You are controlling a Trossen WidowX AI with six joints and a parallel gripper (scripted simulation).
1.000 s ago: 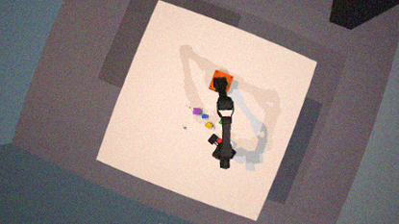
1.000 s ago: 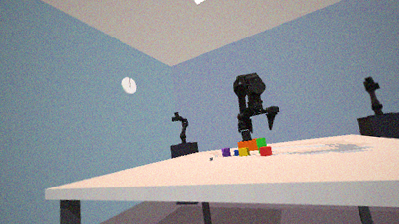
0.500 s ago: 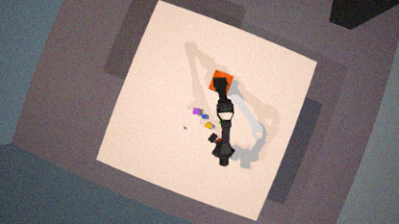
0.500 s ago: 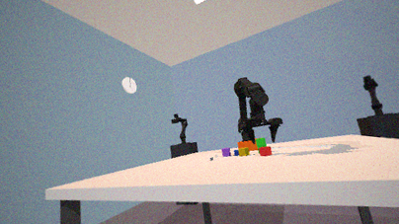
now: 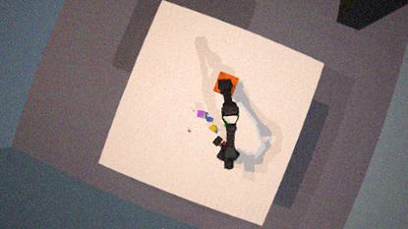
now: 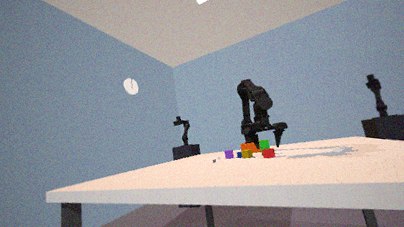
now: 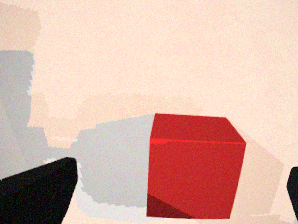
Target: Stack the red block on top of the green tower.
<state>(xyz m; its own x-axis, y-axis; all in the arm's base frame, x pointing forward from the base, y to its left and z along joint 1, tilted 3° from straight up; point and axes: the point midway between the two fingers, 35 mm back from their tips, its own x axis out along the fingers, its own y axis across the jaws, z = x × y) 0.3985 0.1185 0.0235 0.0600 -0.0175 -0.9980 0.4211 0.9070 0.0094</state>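
Now: the red block 1 cm behind my gripper tip and 2 cm below it. Round my gripper tip: yellow block 10 cm behind, 11 cm to the right, 2 cm below; then blue block 15 cm behind, 16 cm to the right, 3 cm below; then tiny dark speck 4 cm behind, 27 cm to the right, 3 cm below.
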